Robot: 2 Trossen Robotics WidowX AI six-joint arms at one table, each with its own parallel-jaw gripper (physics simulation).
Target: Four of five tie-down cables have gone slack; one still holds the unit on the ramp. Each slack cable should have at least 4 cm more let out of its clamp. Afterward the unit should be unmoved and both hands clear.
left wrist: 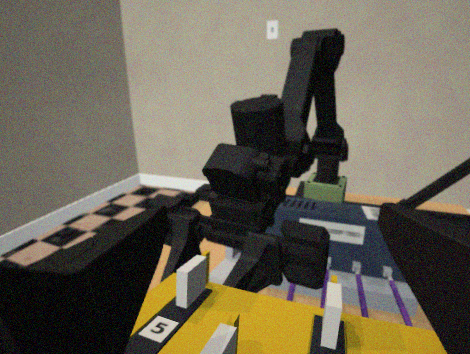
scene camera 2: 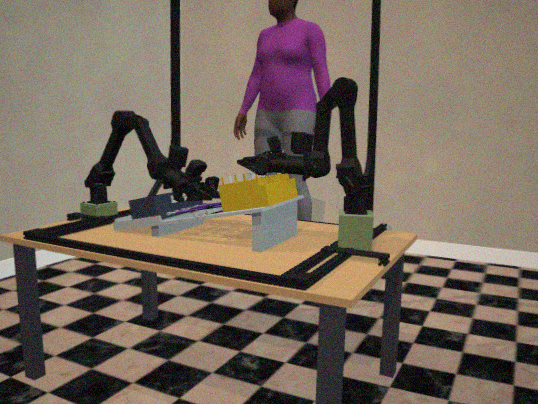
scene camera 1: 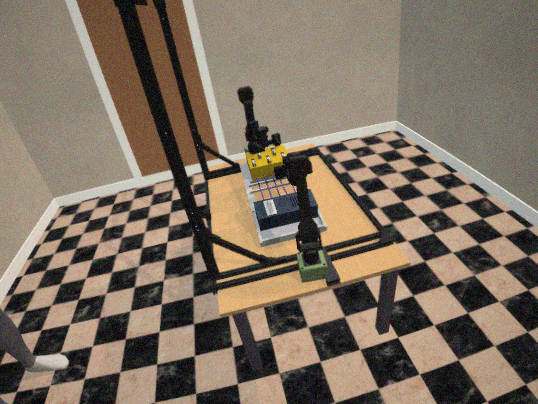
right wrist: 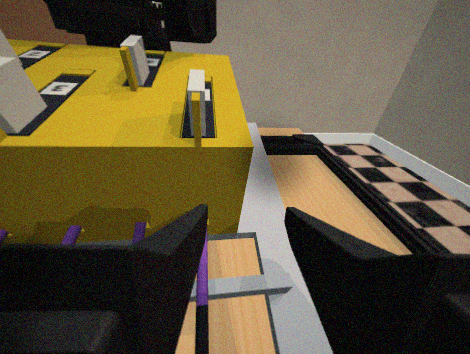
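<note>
A yellow clamp block with upright white levers sits at the ramp's high end. Clamp 5's lever stands up. The dark blue unit rests lower on the ramp. Purple cables run between them; their slack cannot be judged. My left gripper is open and empty above the block. My right gripper is partly open and empty in front of the block, one fingertip beside the outermost cable.
My two grippers are close together over the block's edge. The wooden table carries a black rail frame. Black posts rise beside it. A person in purple stands behind the table.
</note>
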